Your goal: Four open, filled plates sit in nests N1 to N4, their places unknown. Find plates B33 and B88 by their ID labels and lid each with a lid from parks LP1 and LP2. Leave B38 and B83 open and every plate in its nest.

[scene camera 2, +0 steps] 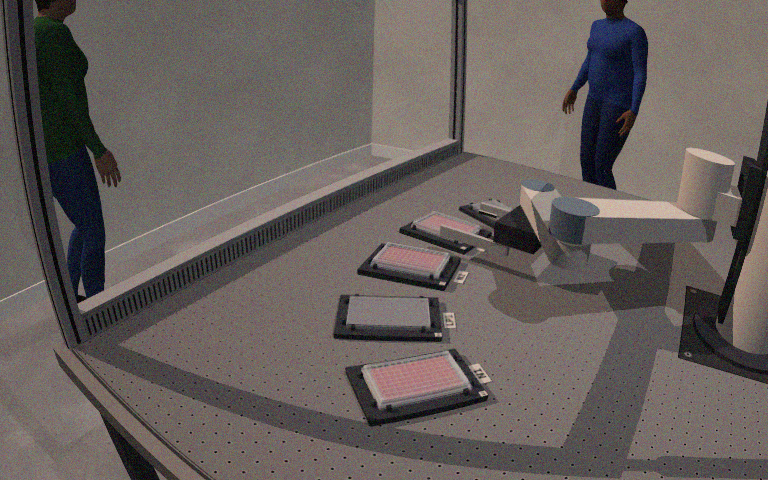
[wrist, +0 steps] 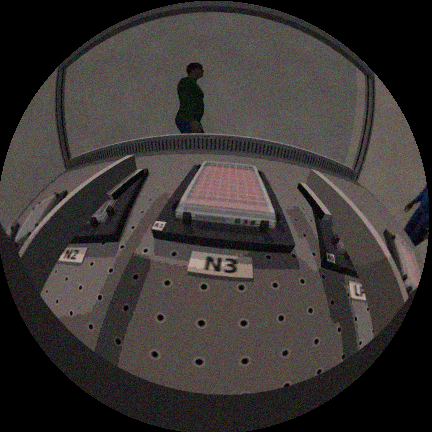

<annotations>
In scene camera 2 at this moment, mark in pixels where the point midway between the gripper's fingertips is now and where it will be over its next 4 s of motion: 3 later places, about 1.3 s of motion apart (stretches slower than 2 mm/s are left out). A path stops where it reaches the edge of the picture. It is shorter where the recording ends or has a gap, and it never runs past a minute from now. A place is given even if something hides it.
The gripper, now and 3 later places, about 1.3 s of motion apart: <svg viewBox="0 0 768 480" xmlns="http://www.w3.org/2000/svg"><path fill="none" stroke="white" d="M462 217L433 246L442 273L392 312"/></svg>
</annotations>
